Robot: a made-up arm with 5 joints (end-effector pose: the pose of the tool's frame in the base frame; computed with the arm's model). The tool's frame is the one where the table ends.
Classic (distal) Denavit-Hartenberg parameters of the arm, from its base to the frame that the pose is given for. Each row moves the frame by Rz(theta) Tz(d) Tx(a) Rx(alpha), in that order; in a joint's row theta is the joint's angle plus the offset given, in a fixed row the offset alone. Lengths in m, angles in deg.
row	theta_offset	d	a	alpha
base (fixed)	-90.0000	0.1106	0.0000	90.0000
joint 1	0.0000	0.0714	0.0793	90.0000
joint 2	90.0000	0.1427	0.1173	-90.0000
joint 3	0.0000	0.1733	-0.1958	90.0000
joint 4	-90.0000	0.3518	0.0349	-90.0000
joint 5	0.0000	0.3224	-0.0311	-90.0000
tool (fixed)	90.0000	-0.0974	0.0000	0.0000
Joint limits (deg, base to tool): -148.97..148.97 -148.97..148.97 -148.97..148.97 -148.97..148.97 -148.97..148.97
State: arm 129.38 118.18 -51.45 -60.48 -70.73
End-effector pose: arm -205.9 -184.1 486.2 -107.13 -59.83 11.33
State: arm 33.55 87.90 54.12 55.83 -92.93
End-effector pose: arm 390.2 17.2 -357.3 39.93 -90.54 -125.00
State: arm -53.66 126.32 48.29 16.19 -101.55
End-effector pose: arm 424.5 254.6 1.3 -55.49 21.15 137.00
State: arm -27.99 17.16 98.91 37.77 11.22
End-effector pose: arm -496.7 371.5 308.0 -6.72 107.33 -4.21
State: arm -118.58 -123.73 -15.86 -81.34 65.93
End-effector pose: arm -72.5 315.8 526.7 8.04 152.71 26.47
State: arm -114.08 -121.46 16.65 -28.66 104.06
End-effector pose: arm 140.7 532.5 95.1 -12.73 -145.05 -33.77
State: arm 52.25 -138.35 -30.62 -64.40 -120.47
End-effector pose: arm -37.2 -272.4 -136.0 -3.88 -145.38 -42.28
